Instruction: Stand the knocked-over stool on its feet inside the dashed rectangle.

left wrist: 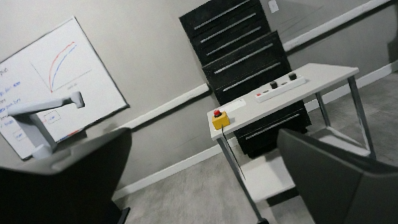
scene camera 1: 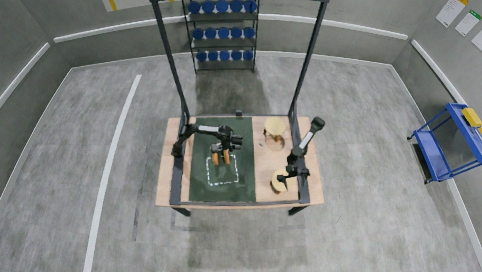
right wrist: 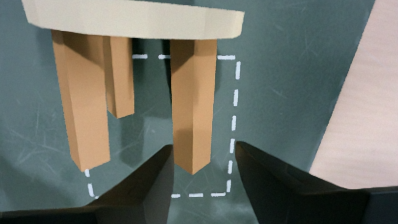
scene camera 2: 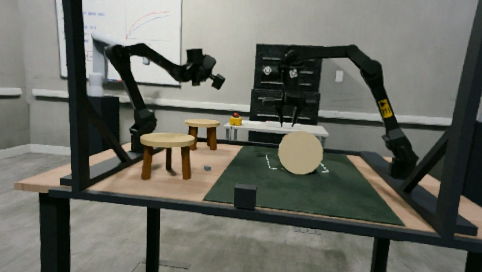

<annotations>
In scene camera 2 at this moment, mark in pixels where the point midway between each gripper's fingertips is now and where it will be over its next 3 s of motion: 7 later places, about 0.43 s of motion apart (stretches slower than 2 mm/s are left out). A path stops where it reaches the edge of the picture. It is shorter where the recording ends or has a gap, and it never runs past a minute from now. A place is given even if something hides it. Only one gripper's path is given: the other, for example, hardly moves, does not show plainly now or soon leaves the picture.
My right gripper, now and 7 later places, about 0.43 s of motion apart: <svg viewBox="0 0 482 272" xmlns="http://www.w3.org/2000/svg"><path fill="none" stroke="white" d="M287 126L287 126L289 125L291 124L295 123L298 123L300 122L302 122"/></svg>
</annotations>
